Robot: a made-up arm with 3 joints.
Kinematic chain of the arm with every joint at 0, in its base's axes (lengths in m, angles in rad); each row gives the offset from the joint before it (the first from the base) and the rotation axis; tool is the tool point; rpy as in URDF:
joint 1: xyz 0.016 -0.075 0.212 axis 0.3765 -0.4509 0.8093
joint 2: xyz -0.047 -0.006 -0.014 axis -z
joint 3: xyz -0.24 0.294 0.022 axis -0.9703 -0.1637 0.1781
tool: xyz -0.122 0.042 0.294 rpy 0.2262 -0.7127 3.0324
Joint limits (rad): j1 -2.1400..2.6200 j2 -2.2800..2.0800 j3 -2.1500..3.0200
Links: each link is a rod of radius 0.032 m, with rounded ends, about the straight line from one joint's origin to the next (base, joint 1, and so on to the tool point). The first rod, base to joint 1, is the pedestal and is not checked.
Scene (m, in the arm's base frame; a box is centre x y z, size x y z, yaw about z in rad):
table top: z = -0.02
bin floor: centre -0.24 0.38 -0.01 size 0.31 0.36 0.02 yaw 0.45
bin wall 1: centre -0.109 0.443 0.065 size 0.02 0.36 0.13 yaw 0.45
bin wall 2: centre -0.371 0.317 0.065 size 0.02 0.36 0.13 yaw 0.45
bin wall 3: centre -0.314 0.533 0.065 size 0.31 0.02 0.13 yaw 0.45
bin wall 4: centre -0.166 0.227 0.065 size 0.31 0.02 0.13 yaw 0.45
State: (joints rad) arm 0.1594 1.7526 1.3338
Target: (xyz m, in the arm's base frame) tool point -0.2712 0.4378 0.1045
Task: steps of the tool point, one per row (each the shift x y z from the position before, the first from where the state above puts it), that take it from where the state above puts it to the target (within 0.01 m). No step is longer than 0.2 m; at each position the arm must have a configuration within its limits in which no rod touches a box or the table.
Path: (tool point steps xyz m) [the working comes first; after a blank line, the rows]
Joints at the target: 0.8035 1.0610 2.6639
Straight joint move there: touches bin wall 1.

1: -0.1242 0.1184 0.0164
2: -0.1622 0.0790 0.0095
3: -0.1819 0.0266 -0.0061
4: -0.1787 -0.0298 -0.0275
5: -0.1517 -0.0802 -0.0510
6: 0.0037 0.0068 -0.0786
7: -0.0037 -0.0068 -0.0713

